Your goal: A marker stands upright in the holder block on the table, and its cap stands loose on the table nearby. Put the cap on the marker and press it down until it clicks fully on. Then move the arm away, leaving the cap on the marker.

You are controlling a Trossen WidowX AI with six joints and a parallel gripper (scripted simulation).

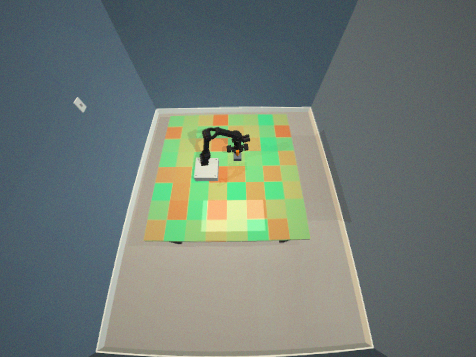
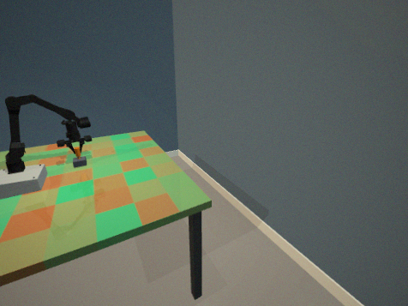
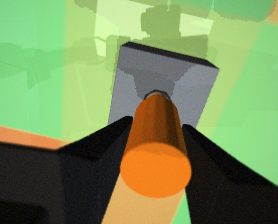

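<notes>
My gripper tip is 1 cm below the orange cap. From my gripper tip the other things lie so: holder block: 6 cm below.
</notes>
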